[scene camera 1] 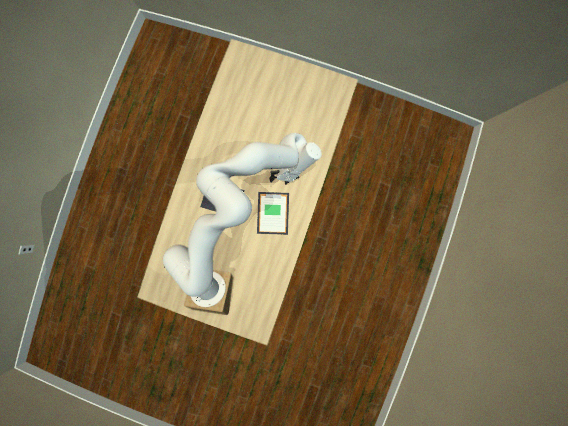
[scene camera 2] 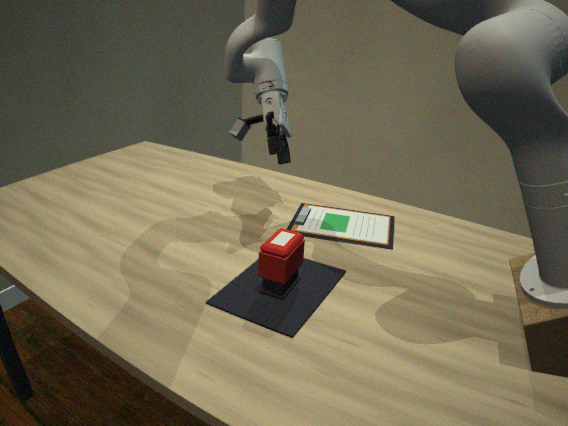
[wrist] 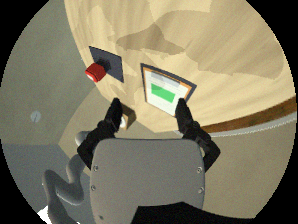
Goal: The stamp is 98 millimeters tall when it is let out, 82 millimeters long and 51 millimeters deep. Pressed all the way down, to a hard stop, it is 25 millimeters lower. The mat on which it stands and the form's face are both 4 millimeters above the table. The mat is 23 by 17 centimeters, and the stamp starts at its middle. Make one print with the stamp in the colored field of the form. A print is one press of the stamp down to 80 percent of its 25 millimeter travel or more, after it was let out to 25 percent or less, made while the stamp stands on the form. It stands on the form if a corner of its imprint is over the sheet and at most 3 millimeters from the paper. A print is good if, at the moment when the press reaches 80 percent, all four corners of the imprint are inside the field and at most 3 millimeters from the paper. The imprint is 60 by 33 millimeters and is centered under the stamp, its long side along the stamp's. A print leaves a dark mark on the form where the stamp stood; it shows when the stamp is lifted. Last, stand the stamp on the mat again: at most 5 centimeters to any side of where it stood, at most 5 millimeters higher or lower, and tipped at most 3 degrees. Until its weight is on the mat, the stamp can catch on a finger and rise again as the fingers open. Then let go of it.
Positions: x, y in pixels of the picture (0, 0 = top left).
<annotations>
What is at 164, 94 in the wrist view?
A form.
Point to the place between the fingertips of my gripper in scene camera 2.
280, 158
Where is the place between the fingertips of my gripper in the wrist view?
At 148, 104
</annotations>
